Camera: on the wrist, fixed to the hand. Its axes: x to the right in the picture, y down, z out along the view.
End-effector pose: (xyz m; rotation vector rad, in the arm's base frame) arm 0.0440 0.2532 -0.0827 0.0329 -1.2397 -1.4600
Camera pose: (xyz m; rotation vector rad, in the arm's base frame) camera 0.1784 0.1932 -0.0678 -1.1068 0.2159 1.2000
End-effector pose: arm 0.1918 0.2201 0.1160 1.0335 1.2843 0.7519
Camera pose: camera 0.0878 0.2838 0.1997 -1.2183 1.0239 -1.8135
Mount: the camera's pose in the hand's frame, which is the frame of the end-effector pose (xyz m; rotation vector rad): 0.0074 0.0911 -0.1163 -0.2205 0.3624 3.1127
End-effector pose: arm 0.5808 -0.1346 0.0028 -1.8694 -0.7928 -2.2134
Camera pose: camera 0.5162 -0.2655 0.0268 -0.4008 1.4942 -0.0485
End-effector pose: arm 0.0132 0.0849 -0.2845 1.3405 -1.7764 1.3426
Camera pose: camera -0.0899 0.1902 -0.2717 1.8586 1.2663 -0.7056
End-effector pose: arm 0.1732 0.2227 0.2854 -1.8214 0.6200 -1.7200
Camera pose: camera 0.0616 0.1411 0.2328 0.6673 1.7649 0.5000
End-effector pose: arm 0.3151 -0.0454 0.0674 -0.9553 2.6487 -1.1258
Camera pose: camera 0.2247 0.0695 0.0900 2.4657 0.9393 0.2156
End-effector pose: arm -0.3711 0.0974 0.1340 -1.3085 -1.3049 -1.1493
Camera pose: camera -0.2806 -0.0174 0.1568 -1.2278 1.4932 0.8783
